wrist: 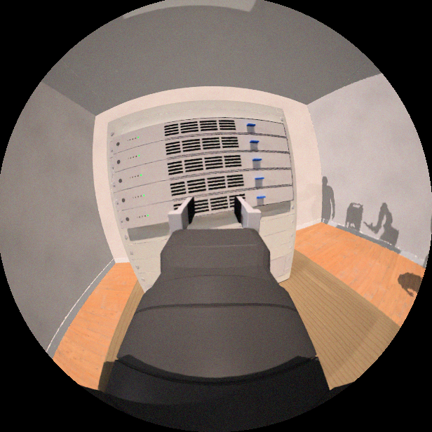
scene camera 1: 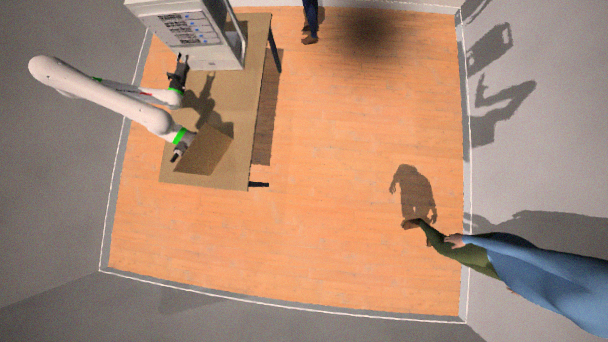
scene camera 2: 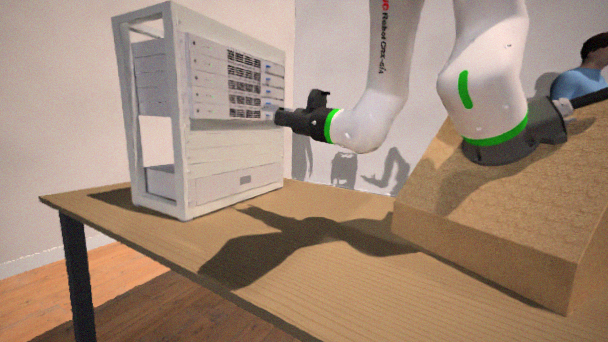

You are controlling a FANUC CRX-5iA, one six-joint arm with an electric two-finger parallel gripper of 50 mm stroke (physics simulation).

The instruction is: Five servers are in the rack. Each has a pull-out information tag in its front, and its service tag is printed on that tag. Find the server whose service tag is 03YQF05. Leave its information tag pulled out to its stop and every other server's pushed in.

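Pixels of known places: gripper, fingertip midpoint: [scene camera 1: 183, 53] [scene camera 2: 270, 108]; arm's base at its link origin: [scene camera 1: 191, 142] [scene camera 2: 498, 141].
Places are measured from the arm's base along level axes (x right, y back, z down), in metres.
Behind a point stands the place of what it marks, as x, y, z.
The rack [scene camera 1: 220, 62] {-0.068, -0.747, 0.174} [scene camera 2: 178, 135] {-0.409, -0.732, 0.016} [wrist: 200, 108] holds five stacked servers, from the top server [wrist: 150, 134] to the bottom server [wrist: 162, 213]. In the wrist view each has a blue-edged tag at its right: the top tag [wrist: 251, 125], second tag [wrist: 254, 142], middle tag [wrist: 257, 160], fourth tag [wrist: 259, 179] and bottom tag [wrist: 260, 198]. All five look alike and appear pushed in. No service tag print is readable. My gripper [scene camera 1: 183, 56] {-0.168, -0.605, -0.073} [scene camera 2: 270, 109] {-0.168, -0.605, -0.073} [wrist: 214, 204] is open and empty, before the bottom server's grille, left of its tag in the wrist view.
The rack stands on a wooden table [scene camera 1: 240, 100] {0.127, -0.473, 0.276} [scene camera 2: 350, 280] {-0.362, -0.204, 0.276} [wrist: 340, 310]. The arm's base sits on a slanted wooden block [scene camera 1: 205, 152] {0.069, 0.048, 0.065} [scene camera 2: 500, 200] {-0.116, 0.018, 0.119}. A person in blue [scene camera 1: 540, 272] [scene camera 2: 575, 80] stands away from the table. Another person's legs [scene camera 1: 311, 20] show beyond it.
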